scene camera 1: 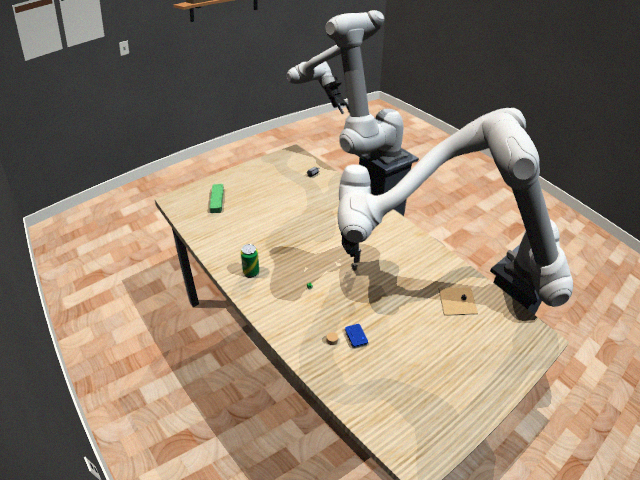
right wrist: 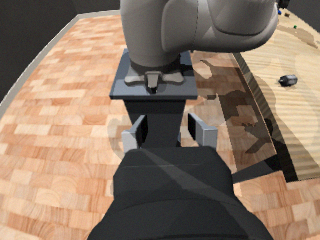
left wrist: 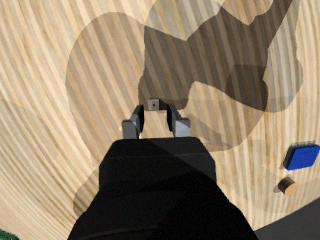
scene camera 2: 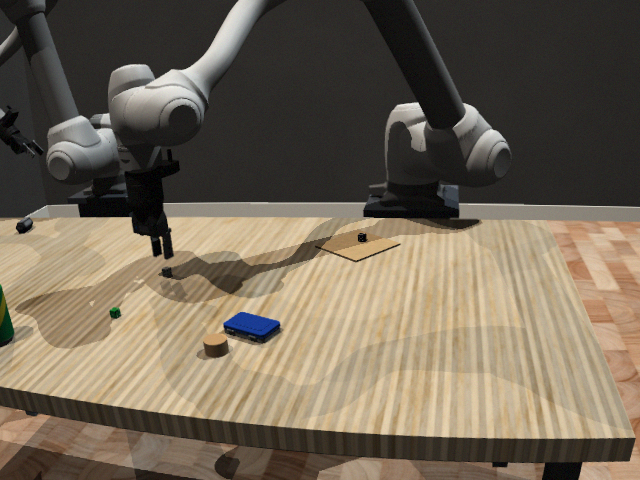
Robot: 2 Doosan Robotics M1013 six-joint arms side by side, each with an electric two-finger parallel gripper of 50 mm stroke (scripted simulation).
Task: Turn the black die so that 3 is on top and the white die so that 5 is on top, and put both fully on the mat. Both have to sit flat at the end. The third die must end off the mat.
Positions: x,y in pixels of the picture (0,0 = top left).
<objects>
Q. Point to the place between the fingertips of my left gripper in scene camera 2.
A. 163,256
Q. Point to a blue case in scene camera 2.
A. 255,328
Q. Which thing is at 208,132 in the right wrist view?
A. My right gripper.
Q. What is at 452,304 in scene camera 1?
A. A tan mat.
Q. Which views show the tan mat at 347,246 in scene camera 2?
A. Scene camera 1 and scene camera 2 only.
</objects>
